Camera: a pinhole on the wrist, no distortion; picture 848 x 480 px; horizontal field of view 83.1 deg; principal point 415.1 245.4 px. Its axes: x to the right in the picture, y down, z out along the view. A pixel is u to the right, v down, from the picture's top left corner.
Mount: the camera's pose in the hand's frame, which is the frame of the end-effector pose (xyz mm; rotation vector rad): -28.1 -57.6 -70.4 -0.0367 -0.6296 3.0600
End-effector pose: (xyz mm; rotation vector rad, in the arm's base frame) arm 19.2 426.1 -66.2 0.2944 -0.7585 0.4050
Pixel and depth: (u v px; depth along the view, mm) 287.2 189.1 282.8
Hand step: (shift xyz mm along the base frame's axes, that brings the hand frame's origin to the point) -32.6 -195.2 154.1
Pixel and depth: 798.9 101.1 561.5
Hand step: -573.3 -422.7 -15.5
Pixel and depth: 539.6 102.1 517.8
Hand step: -340.9 -331.0 182.8
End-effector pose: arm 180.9 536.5 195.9 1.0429 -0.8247 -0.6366
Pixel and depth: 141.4 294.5 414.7
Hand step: -159.2 -401.2 -110.3
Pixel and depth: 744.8 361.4 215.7
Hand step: -200.7 22.4 -196.8
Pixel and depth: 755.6 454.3 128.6
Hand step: -99.1 25.9 -174.1
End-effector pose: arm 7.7 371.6 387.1 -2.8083 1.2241 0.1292
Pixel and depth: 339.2 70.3 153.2
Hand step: 39.9 60.3 -89.2
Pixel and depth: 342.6 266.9 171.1
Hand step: 88.8 103.7 -78.3
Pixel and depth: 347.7 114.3 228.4
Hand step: 58.1 79.5 -160.3
